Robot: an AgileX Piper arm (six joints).
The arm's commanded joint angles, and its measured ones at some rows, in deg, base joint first. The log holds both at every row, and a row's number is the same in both.
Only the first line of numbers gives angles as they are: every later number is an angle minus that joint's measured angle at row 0.
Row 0, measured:
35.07 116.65 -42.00 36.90 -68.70 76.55
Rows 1 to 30, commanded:
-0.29 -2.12 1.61 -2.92 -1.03 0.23
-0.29 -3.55 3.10 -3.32 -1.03 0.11
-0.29 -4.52 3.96 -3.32 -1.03 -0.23
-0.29 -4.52 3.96 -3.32 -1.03 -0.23
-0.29 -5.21 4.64 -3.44 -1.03 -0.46
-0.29 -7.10 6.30 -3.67 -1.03 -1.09
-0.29 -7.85 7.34 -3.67 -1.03 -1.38
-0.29 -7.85 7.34 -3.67 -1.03 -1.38
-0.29 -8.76 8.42 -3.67 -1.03 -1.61
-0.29 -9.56 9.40 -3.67 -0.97 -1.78
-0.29 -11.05 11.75 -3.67 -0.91 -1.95
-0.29 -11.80 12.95 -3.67 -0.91 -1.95
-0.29 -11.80 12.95 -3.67 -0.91 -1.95
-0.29 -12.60 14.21 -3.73 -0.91 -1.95
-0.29 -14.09 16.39 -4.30 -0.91 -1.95
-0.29 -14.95 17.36 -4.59 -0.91 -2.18
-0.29 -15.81 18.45 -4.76 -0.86 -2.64
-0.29 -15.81 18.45 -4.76 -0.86 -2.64
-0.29 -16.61 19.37 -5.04 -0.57 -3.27
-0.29 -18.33 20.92 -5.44 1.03 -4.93
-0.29 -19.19 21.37 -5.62 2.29 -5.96
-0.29 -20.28 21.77 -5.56 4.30 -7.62
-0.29 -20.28 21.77 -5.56 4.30 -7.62
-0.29 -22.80 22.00 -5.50 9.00 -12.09
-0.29 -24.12 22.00 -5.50 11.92 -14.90
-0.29 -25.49 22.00 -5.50 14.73 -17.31
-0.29 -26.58 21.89 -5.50 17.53 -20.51
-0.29 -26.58 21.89 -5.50 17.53 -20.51
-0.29 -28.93 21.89 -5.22 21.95 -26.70
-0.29 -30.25 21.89 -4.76 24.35 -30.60
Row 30, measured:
0.00 -26.75 21.95 -4.76 17.76 -20.97
